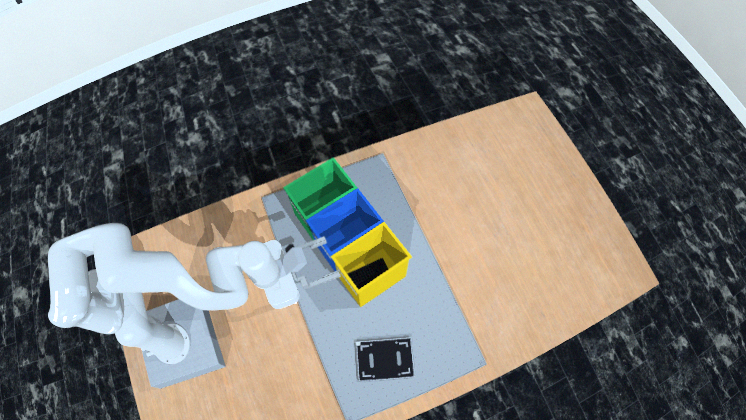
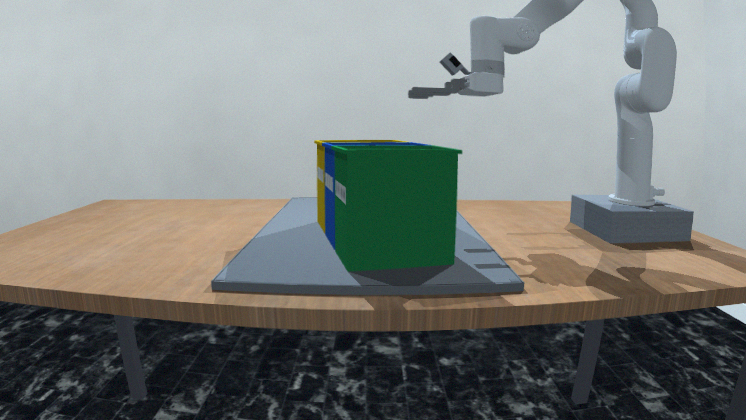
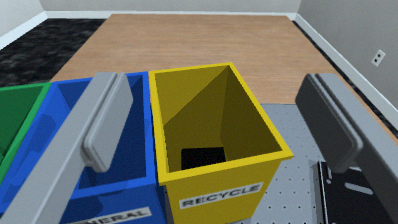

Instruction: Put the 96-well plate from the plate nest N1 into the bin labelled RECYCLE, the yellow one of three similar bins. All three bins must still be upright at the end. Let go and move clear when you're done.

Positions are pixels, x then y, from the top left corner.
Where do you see a yellow recycle bin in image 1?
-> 380, 242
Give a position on a black 96-well plate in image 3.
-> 191, 158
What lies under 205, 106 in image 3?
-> A yellow recycle bin.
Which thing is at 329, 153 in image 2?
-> A blue bin.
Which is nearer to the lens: the yellow recycle bin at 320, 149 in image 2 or the green bin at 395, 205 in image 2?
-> The green bin.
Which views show the blue bin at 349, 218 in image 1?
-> Image 1, image 2 and image 3: all of them.
